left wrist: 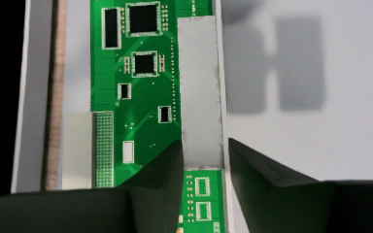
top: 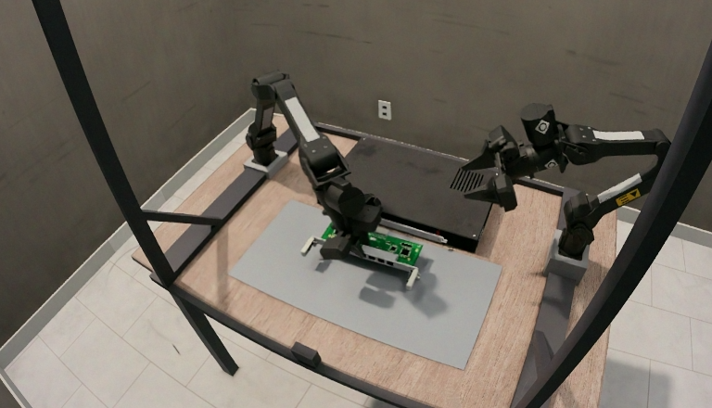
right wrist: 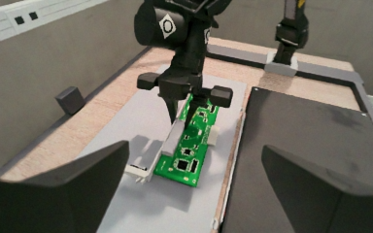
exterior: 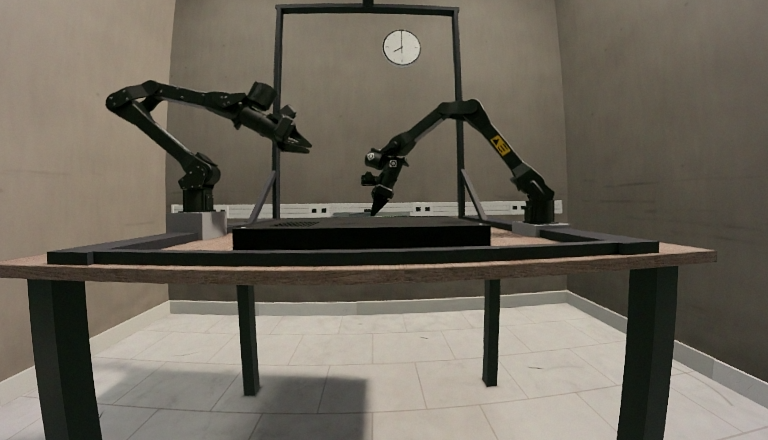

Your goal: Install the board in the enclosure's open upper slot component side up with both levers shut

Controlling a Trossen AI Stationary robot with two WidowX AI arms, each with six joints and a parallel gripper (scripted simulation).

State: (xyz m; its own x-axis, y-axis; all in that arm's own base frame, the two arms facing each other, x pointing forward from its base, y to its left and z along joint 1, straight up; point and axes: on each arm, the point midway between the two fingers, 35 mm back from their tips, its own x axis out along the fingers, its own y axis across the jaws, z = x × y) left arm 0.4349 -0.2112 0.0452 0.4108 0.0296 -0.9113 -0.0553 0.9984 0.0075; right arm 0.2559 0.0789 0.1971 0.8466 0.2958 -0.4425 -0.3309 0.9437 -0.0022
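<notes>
Right now the grey mat is 3 cm behind my left hand, 2 cm to the right of it and 8 cm below it. Round my left hand: black enclosure: 24 cm ahead, 1 cm to the right, 4 cm below; then green board: 1 cm to the right, 3 cm below.
</notes>
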